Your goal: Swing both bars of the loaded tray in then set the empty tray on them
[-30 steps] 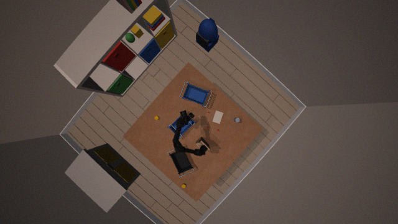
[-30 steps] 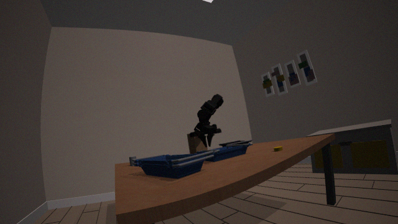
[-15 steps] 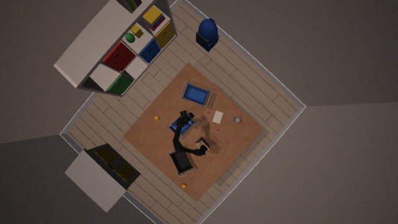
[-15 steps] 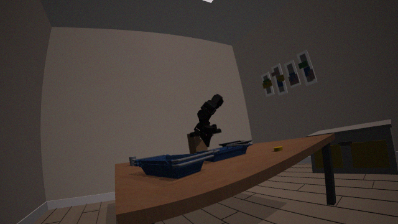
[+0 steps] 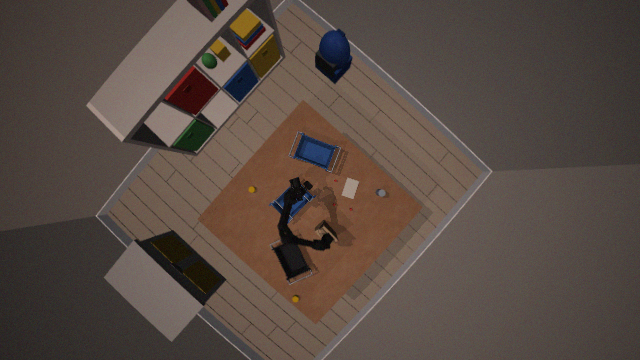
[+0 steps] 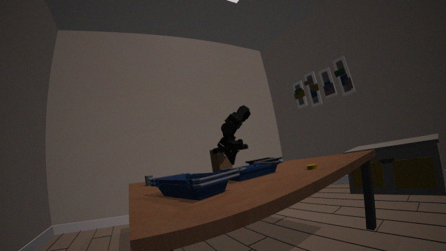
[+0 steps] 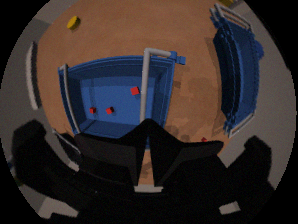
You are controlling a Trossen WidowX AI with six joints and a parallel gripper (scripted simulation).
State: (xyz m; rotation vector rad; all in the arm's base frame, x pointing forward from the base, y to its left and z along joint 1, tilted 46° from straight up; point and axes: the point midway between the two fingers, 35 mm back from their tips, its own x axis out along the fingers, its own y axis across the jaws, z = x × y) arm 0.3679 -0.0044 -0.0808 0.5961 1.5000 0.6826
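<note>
Right now my gripper tip is 41 cm to the right of the tray, 34 cm past it and 4 cm above it. From my gripper tip the other things lie so: white sheet (30 cm to the right, 24 cm behind, 8 cm below); grey cylinder (45 cm to the right, 41 cm behind, 5 cm below).
</note>
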